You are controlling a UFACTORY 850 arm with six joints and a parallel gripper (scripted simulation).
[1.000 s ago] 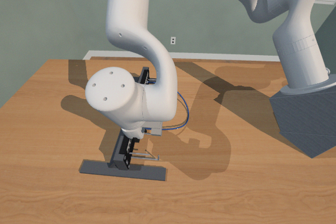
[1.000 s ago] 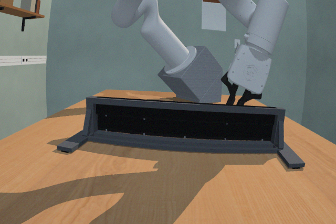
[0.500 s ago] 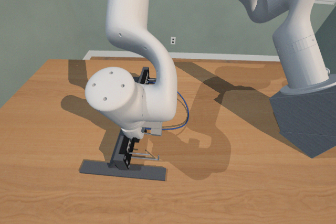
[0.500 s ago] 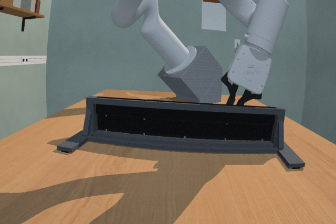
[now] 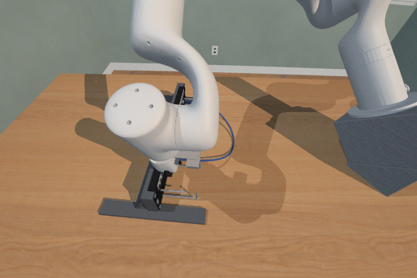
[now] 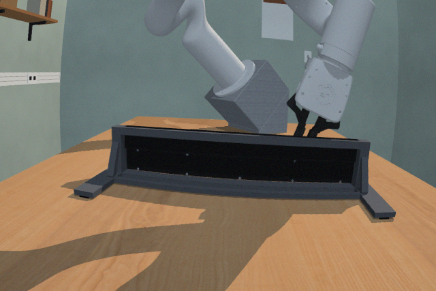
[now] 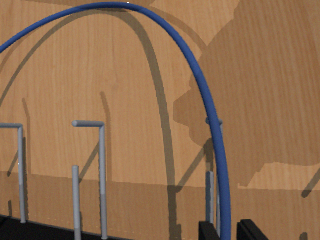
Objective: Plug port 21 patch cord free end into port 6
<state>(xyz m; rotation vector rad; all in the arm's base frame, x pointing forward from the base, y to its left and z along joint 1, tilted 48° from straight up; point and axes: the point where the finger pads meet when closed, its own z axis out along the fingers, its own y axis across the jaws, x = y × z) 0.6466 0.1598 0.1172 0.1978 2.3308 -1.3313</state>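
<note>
Now: hand 20 mm short of the clear plug, 10 mm to the left of it and 10 mm above it.
</note>
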